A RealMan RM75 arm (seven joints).
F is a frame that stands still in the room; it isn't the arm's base.
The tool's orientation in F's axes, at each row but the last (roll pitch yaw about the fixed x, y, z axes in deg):
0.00, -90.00, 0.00
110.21, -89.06, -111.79
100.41, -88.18, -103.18
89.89, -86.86, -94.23
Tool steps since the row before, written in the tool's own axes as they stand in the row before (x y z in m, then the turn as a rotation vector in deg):
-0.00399, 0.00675, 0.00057, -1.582, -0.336, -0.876
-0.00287, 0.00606, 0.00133, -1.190, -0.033, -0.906
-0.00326, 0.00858, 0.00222, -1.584, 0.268, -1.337
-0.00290, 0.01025, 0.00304, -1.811, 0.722, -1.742
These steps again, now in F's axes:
-0.00057, 0.00675, -0.00399, 0.876, -0.336, -1.582
-0.00115, 0.00614, -0.00278, 0.912, -0.040, -1.185
-0.00178, 0.00877, -0.00300, 1.360, 0.252, -1.567
-0.00225, 0.01059, -0.00233, 1.799, 0.686, -1.769

